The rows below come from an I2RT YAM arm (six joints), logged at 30 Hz.
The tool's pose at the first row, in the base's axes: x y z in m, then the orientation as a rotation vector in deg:
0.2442, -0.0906, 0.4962, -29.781, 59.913, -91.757
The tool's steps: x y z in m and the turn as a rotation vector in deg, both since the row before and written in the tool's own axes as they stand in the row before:
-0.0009, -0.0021, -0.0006, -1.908, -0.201, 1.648
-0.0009, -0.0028, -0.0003, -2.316, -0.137, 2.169
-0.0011, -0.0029, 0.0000, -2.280, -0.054, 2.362
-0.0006, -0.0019, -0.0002, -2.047, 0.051, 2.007
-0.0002, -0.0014, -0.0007, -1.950, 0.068, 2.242
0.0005, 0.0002, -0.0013, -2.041, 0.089, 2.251
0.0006, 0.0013, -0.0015, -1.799, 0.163, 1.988
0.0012, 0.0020, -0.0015, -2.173, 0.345, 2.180
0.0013, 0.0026, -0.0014, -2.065, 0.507, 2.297
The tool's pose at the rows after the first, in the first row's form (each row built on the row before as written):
0.2429, -0.0895, 0.4978, -30.225, 61.549, -89.362
0.2414, -0.0886, 0.5002, -30.565, 63.591, -86.325
0.2402, -0.0878, 0.5030, -30.681, 65.638, -83.143
0.2393, -0.0874, 0.5047, -30.775, 67.495, -80.400
0.2381, -0.0872, 0.5057, -30.621, 69.277, -77.491
0.2369, -0.0872, 0.5049, -30.498, 71.098, -74.511
0.2360, -0.0869, 0.5031, -30.324, 72.734, -71.896
0.2352, -0.0869, 0.5004, -30.168, 74.761, -68.955
0.2347, -0.0867, 0.4972, -29.748, 76.820, -66.018

